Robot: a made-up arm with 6 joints.
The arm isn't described. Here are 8 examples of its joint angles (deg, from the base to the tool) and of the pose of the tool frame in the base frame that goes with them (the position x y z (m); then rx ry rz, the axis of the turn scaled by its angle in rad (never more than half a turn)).
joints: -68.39 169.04 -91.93 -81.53 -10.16 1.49
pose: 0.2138 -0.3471 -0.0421 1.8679 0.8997 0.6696
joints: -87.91 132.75 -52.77 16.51 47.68 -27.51
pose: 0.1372 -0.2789 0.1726 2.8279 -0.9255 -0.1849
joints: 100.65 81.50 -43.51 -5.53 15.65 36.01
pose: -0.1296 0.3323 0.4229 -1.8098 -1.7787 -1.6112
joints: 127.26 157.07 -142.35 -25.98 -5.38 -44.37
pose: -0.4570 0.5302 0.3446 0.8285 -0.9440 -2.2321
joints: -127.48 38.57 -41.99 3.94 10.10 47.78
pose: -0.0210 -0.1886 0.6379 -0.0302 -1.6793 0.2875
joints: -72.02 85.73 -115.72 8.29 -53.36 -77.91
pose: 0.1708 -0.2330 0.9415 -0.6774 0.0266 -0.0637
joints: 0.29 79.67 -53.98 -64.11 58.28 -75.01
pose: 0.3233 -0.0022 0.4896 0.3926 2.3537 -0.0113
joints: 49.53 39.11 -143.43 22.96 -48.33 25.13
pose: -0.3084 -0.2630 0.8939 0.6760 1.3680 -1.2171
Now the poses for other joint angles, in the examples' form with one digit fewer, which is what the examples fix.
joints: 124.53 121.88 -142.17 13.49 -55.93 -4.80
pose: -0.323 0.389 0.826 -0.741 0.544 -1.574
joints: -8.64 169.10 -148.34 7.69 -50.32 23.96
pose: 0.722 -0.002 0.340 0.875 -0.938 2.151
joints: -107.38 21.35 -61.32 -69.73 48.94 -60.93
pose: -0.007 0.016 0.726 1.003 0.475 -1.441
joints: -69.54 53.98 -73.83 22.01 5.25 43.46
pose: 0.184 -0.146 0.815 0.543 -1.657 1.456
